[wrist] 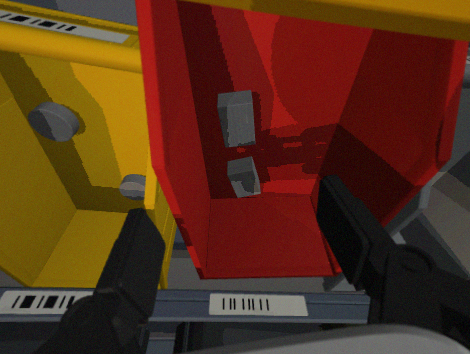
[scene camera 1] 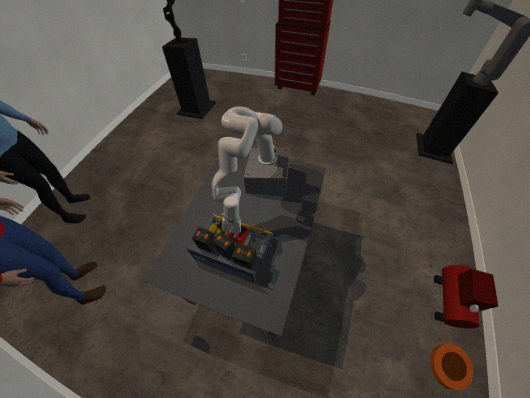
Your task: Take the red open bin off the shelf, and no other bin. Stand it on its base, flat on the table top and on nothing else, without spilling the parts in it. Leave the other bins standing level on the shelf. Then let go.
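Where they show: gripper, fingertip midpoint: (wrist: 236,211) (scene camera 1: 232,235); arm's base at its link origin: (scene camera 1: 267,158).
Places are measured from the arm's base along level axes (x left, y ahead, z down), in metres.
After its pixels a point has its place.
Observation:
The red open bin (scene camera 1: 243,236) {x 0.015, y 0.508, z 0.166 m} (wrist: 260,235) {x -0.004, y 0.617, z 0.132 m} sits on the shelf, with two small grey blocks (wrist: 237,120) {x -0.034, y 0.523, z 0.152 m} (wrist: 244,176) {x -0.023, y 0.571, z 0.154 m} inside. Its rear is partly hidden in the wrist view. My gripper (scene camera 1: 232,232) {x -0.033, y 0.547, z 0.104 m} (wrist: 236,211) {x -0.033, y 0.547, z 0.104 m} is open and points down over the bins, with nothing between its fingers. In the wrist view the left finger overlaps the front of the yellow bin (wrist: 82,240) {x -0.159, y 0.650, z 0.139 m} near its right wall, and the right finger overlaps the red bin's right wall near the front. Finger heights cannot be told exactly. The yellow bin (scene camera 1: 214,229) {x -0.168, y 0.526, z 0.157 m} holds two round grey parts.
The shelf (scene camera 1: 222,266) {x -0.030, y 0.719, z 0.173 m} (wrist: 185,305) {x -0.057, y 0.602, z 0.075 m} stands on the grey table (scene camera 1: 227,296) {x 0.061, y 0.861, z 0.180 m}. Three dark cases (scene camera 1: 203,238) {x -0.117, y 0.672, z -0.042 m} (scene camera 1: 223,244) {x -0.004, y 0.672, z -0.052 m} (scene camera 1: 244,254) {x 0.105, y 0.674, z -0.017 m} with orange latches stand along one side. A yellow rail (scene camera 1: 257,230) {x 0.092, y 0.464, z 0.109 m} (wrist: 350,16) {x -0.010, y 0.463, z 0.112 m} crosses above the bins at the wrist view's top.

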